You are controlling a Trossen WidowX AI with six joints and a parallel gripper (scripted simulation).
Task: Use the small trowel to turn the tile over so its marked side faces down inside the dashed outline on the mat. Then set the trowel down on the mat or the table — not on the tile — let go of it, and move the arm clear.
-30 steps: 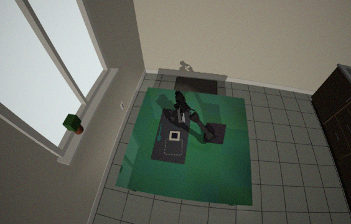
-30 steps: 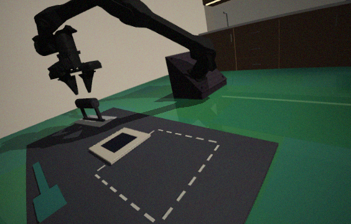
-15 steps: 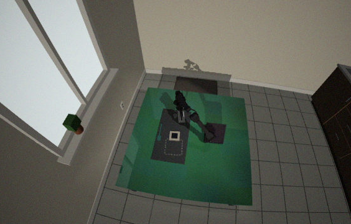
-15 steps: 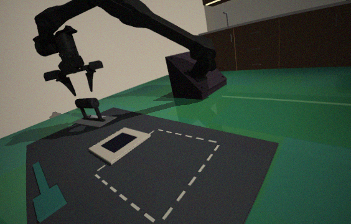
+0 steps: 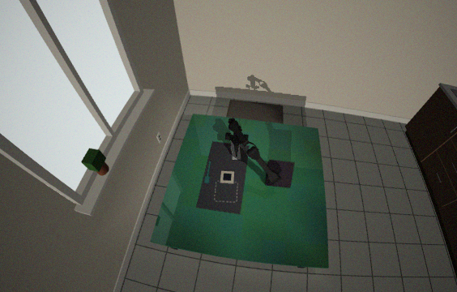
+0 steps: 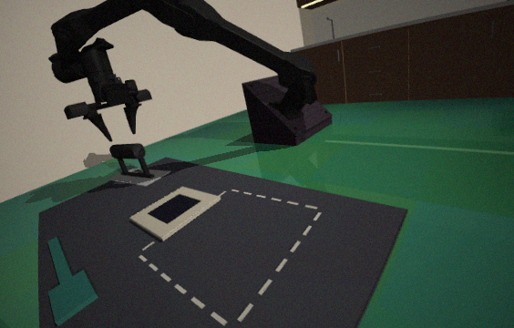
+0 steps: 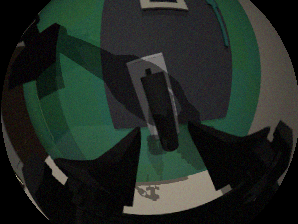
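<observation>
My gripper tip is 20 mm to the right of the trowel and 70 mm above it. Also, from my gripper tip: dark mat: 50 mm ahead, 260 mm to the left, 130 mm below; then teal piece: 190 mm ahead, 290 mm to the left, 100 mm below; then tile: 20 mm ahead, 280 mm to the left, 100 mm below.
</observation>
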